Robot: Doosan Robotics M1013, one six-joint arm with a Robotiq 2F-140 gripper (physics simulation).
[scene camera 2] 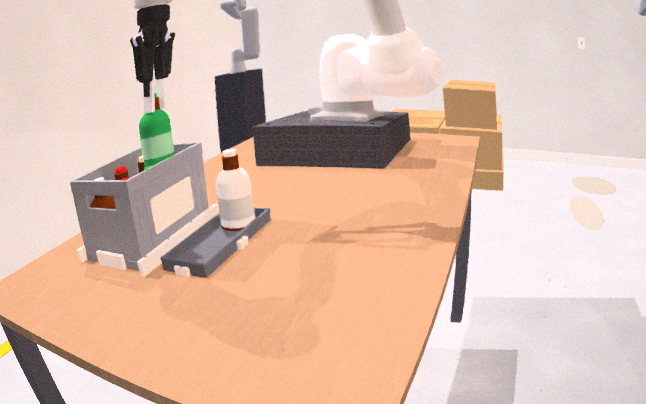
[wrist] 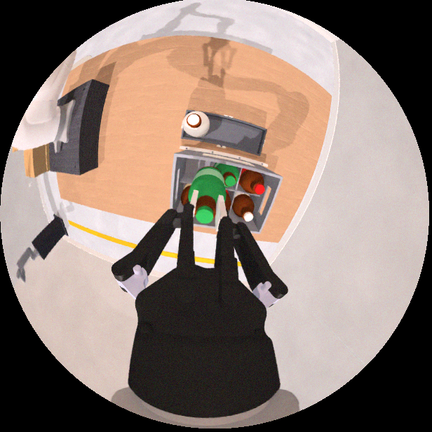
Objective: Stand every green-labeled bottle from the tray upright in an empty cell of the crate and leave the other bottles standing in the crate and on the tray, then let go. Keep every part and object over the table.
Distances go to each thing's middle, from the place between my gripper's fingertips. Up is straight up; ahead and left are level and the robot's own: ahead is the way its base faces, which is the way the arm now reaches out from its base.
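Labels:
My gripper is 7 cm past the white bottle [scene camera 2: 233,185], and it is also 14 cm to the right of the bottle and 19 cm above it. There is a cream guide strip [scene camera 2: 146,265] too, and counted from my gripper the strip is 4 cm ahead, 7 cm to the left and 25 cm below.

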